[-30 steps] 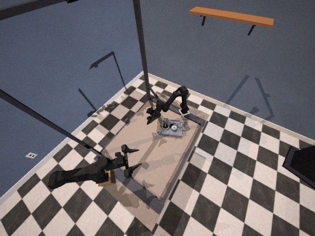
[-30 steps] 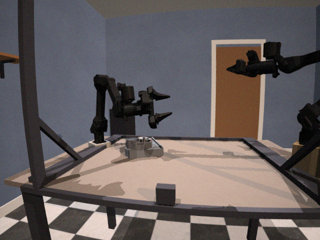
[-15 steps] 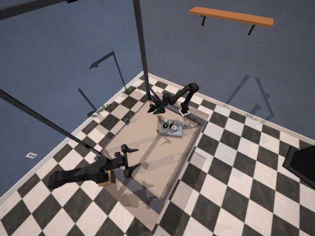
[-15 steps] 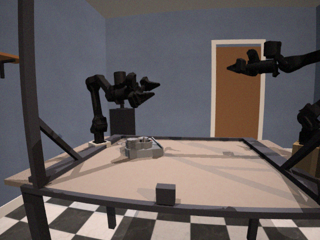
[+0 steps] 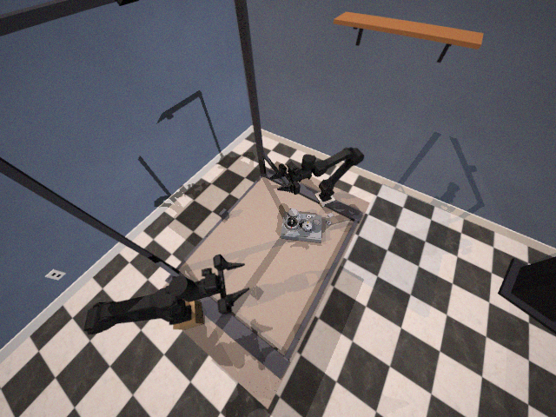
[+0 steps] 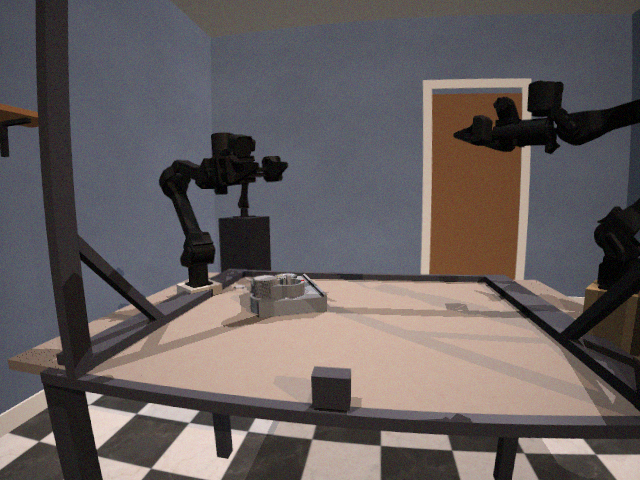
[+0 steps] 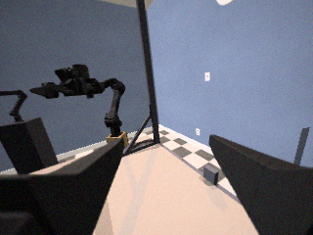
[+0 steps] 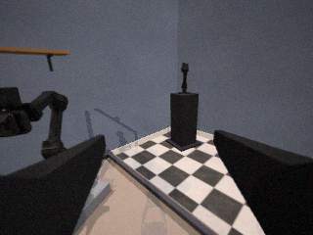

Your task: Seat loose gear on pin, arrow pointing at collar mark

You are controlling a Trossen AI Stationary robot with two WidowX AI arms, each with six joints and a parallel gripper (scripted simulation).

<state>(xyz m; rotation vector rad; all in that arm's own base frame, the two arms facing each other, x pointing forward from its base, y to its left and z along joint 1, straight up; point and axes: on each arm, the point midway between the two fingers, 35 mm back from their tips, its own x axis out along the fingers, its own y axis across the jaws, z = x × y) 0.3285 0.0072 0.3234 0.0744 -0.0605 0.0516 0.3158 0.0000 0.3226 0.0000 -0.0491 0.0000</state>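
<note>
Right now the silvery gear is 180 mm ahead of my left hand, 50 mm to the left of it and 300 mm below it.
</note>
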